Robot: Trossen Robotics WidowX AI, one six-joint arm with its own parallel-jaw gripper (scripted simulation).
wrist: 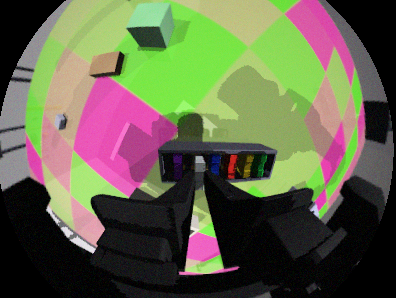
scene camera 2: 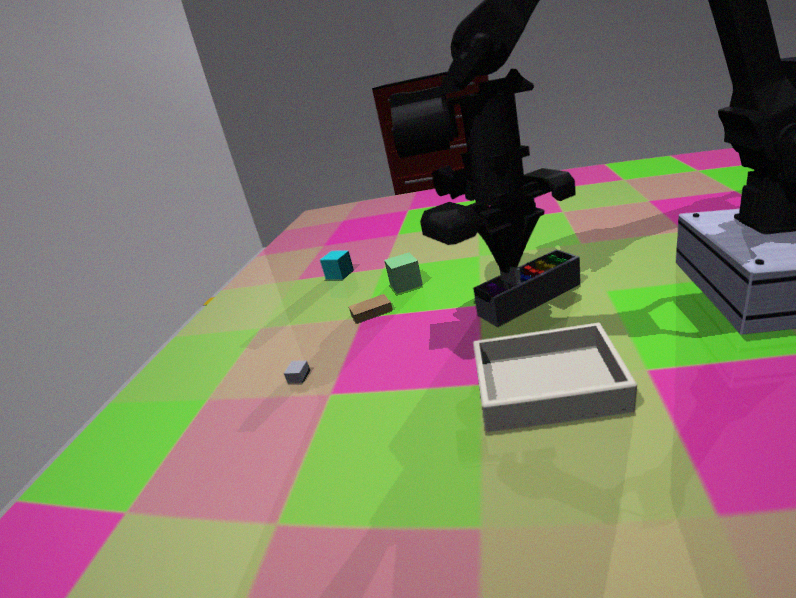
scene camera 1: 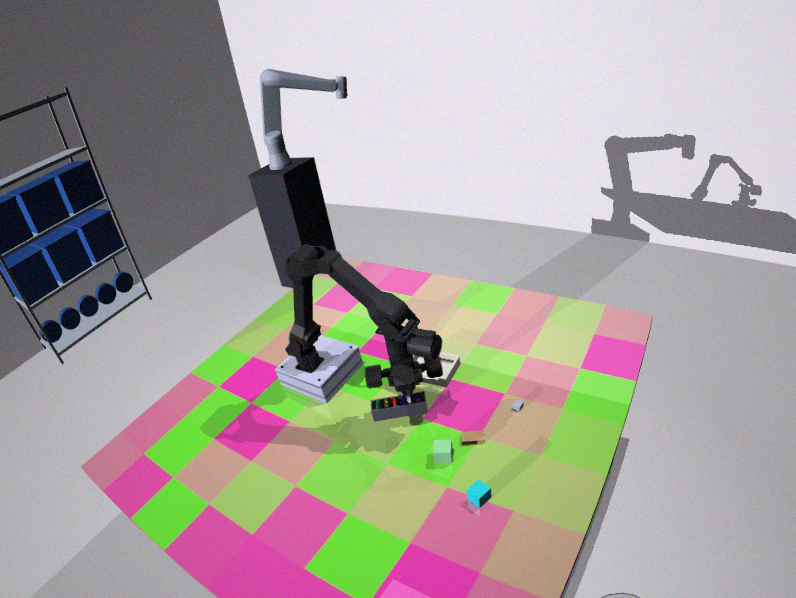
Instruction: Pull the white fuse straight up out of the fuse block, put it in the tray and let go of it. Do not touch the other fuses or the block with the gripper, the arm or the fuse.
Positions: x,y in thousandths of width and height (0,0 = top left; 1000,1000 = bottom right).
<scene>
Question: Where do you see a flat brown block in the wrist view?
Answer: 279,213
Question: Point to a mint cube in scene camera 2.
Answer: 507,454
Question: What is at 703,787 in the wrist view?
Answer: My gripper.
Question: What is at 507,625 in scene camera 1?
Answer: My gripper.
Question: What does my gripper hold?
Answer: A white fuse.
</scene>
